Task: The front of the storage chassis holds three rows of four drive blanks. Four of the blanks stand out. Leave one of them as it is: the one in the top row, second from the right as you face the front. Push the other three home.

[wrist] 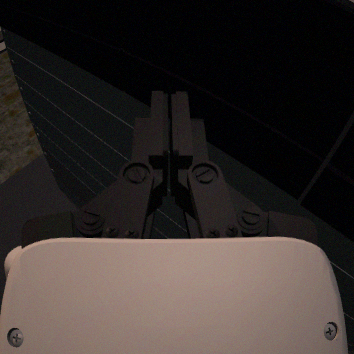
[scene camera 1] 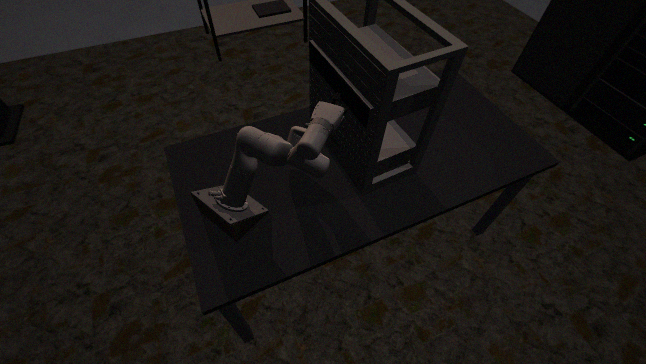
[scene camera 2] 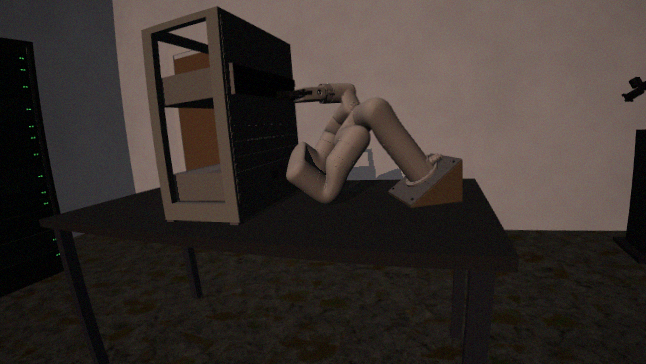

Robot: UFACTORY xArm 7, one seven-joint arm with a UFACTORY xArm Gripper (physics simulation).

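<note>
The storage chassis is a very dark box standing out from the rack's front. In the wrist view its front fills the upper right, with faint lines between the drive blanks. A slanting seam shows at the right. It is too dark to count the blanks or tell which stand out. My gripper is shut and empty, its fingertips at the lower part of the chassis front, overlapping it in the wrist view. Contact cannot be told. In scene camera 1 the wrist hides the fingers.
The open-sided rack stands on the dark table. Dark ribbed panels lie below the chassis. The arm's wedge base is on the table. A server cabinet stands beyond it.
</note>
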